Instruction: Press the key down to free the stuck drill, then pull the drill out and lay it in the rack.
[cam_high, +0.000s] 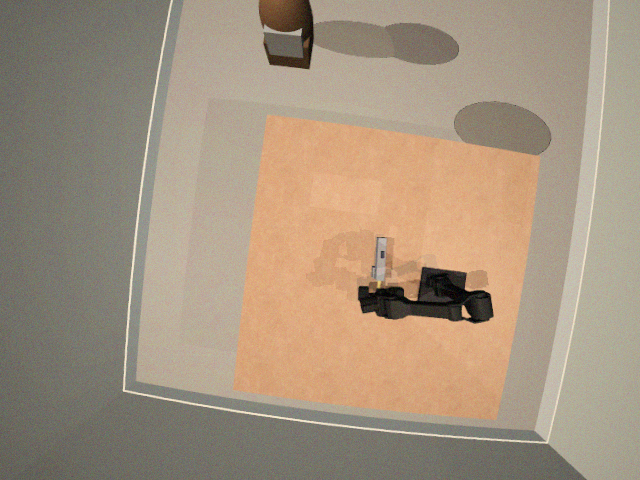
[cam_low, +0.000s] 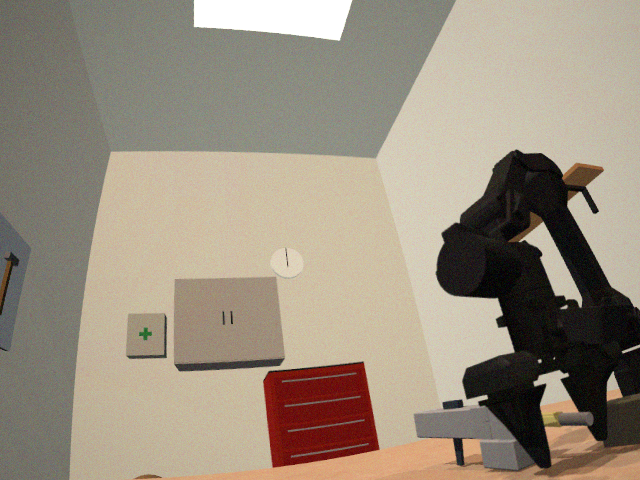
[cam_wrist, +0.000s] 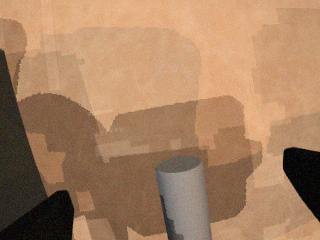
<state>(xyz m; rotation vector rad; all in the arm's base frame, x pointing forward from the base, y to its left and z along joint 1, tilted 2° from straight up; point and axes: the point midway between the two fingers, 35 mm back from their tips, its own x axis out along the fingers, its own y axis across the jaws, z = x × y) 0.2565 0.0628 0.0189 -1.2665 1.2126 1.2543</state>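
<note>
Now: the drill 4 cm to the right of my gripper tip and 4 cm above it. Also, from my gripper tip: dark key 17 cm to the right, 4 cm above, 1 cm ahead; rack 8 cm behind, 2 cm to the left, 1 cm above.
</note>
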